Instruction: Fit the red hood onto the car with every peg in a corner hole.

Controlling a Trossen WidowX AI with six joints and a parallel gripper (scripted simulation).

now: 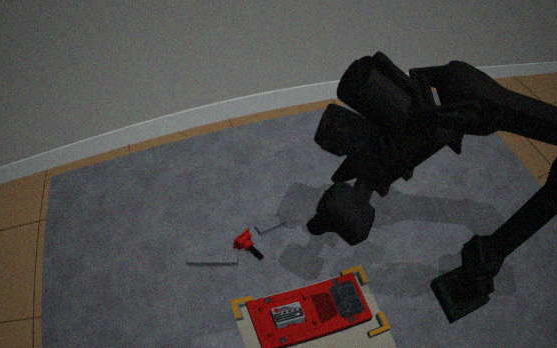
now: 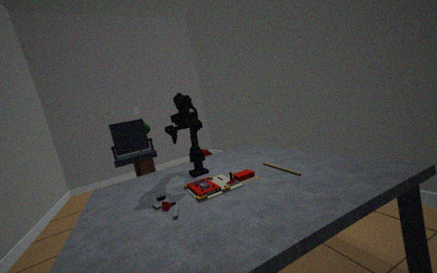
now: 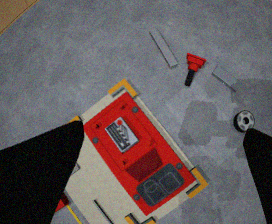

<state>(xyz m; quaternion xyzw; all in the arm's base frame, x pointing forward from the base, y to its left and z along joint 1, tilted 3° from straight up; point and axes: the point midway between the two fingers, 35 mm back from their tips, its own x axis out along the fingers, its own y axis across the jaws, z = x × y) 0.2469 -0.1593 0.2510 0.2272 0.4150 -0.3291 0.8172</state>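
The red hood lies 260 mm to the left of my gripper tip, 240 mm below it and 80 mm ahead of it. Round my gripper tip: grey wheel: 250 mm below, 140 mm to the right, 80 mm behind; white jig: 240 mm below, 70 mm to the left, 40 mm ahead; grey engine block: 230 mm below, 60 mm ahead, 40 mm to the left.
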